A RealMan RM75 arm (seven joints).
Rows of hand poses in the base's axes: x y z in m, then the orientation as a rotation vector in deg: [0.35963 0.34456 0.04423 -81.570 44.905 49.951]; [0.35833 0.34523 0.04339 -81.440 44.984 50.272]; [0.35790 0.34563 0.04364 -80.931 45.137 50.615]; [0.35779 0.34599 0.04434 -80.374 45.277 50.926]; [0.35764 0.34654 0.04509 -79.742 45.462 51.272]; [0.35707 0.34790 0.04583 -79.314 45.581 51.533]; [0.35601 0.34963 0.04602 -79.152 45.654 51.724]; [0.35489 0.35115 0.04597 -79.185 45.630 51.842]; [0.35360 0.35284 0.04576 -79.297 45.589 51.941]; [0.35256 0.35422 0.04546 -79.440 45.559 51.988]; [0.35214 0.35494 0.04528 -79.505 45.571 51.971]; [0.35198 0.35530 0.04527 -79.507 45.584 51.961]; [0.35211 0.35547 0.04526 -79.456 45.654 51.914]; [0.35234 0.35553 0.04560 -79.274 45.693 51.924]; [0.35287 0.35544 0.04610 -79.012 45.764 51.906]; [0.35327 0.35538 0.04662 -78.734 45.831 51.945]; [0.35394 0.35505 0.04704 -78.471 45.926 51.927]
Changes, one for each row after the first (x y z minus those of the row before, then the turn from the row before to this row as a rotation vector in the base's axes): [-0.00130 0.00067 -0.00084 0.105 0.272 0.107]; [-0.00043 0.00040 0.00025 0.376 0.396 -0.088]; [-0.00011 0.00036 0.00070 0.416 0.377 -0.125]; [-0.00015 0.00055 0.00075 0.457 0.441 -0.156]; [-0.00057 0.00136 0.00074 0.315 0.313 -0.085]; [-0.00106 0.00173 0.00019 0.117 0.193 0.015]; [-0.00112 0.00152 -0.00005 0.000 0.052 0.101]; [-0.00129 0.00169 -0.00021 -0.057 0.015 0.134]; [-0.00104 0.00138 -0.00030 -0.093 -0.016 0.110]; [-0.00042 0.00072 -0.00018 -0.060 -0.015 0.015]; [-0.00016 0.00036 -0.00001 -0.009 0.001 -0.011]; [0.00013 0.00017 -0.00001 0.000 0.023 -0.084]; [0.00023 0.00006 0.00034 0.127 0.064 -0.096]; [0.00053 -0.00009 0.00050 0.171 0.081 -0.166]; [0.00040 -0.00006 0.00052 0.193 0.117 -0.135]; [0.00067 -0.00033 0.00042 0.160 0.096 -0.176]
